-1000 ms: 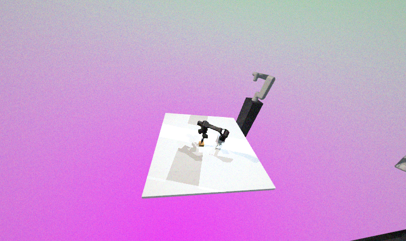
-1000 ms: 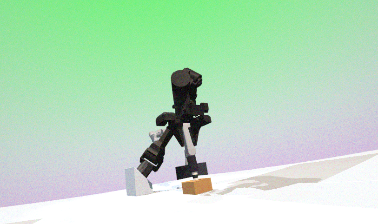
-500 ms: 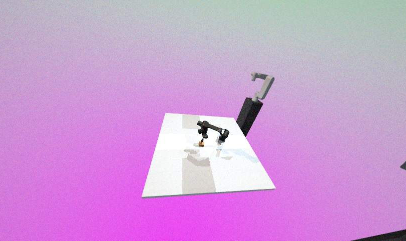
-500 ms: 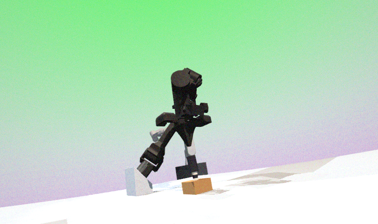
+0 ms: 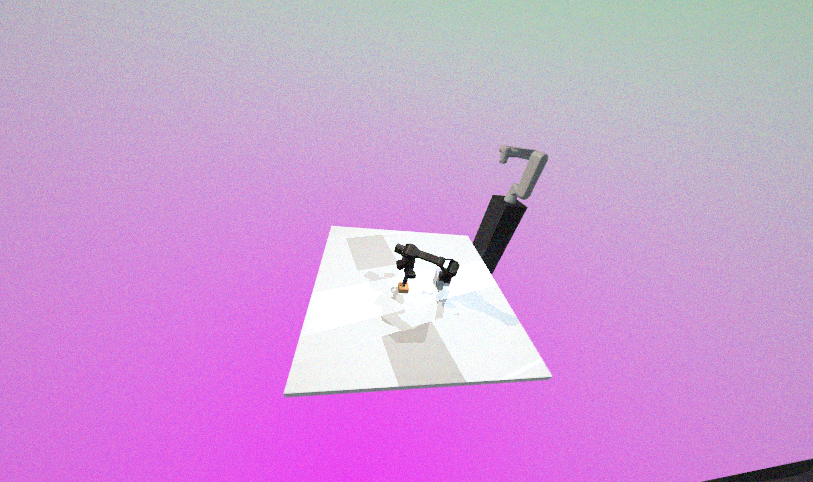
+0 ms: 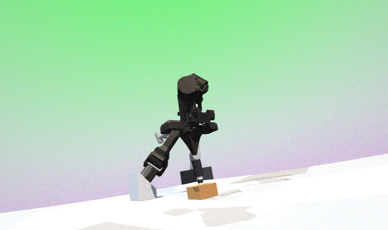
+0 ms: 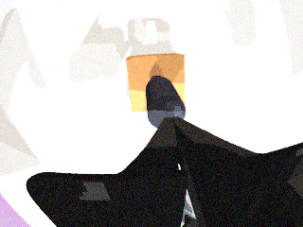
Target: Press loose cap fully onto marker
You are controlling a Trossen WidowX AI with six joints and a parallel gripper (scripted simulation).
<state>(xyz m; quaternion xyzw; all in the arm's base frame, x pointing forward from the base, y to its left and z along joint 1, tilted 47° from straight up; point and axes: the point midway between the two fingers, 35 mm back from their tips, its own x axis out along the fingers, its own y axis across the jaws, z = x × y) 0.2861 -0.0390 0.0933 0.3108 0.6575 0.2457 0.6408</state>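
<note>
The black cap lies 4 cm below my gripper tip. Round my gripper tip: orange holder block 11 cm below.
</note>
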